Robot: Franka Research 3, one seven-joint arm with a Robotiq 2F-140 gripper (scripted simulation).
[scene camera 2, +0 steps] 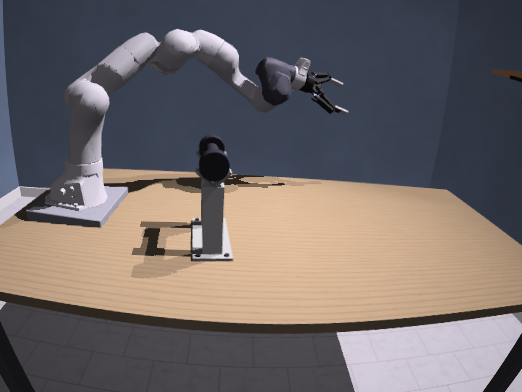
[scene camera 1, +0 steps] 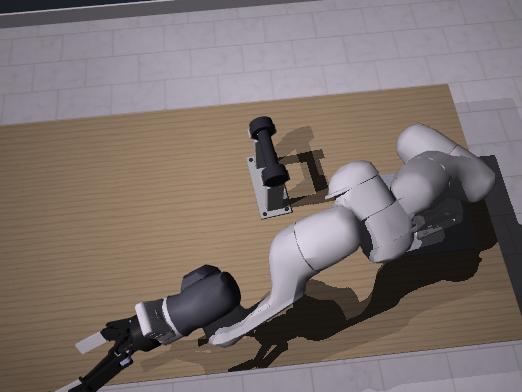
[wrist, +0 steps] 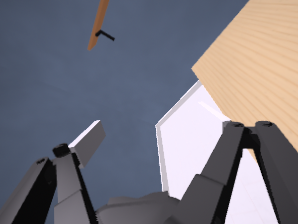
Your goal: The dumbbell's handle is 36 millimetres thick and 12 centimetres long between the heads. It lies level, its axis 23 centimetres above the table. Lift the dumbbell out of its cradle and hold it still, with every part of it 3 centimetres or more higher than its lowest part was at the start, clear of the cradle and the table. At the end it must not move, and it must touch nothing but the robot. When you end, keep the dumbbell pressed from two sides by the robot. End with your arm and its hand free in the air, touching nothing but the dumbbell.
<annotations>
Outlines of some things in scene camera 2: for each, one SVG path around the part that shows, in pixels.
The gripper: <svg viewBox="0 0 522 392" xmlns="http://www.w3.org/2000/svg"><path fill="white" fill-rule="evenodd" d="M307 73L306 82L300 90L313 94L311 99L329 114L334 111L341 115L347 114L347 110L333 105L323 92L321 85L328 81L328 83L340 88L343 83L333 79L331 75L329 76L329 73Z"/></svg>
A dumbbell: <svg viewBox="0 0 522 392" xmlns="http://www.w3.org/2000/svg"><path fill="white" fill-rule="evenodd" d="M210 134L203 137L199 144L199 153L201 155L199 171L206 180L217 182L227 176L230 164L227 155L224 153L225 148L222 139L217 135Z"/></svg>
</annotations>
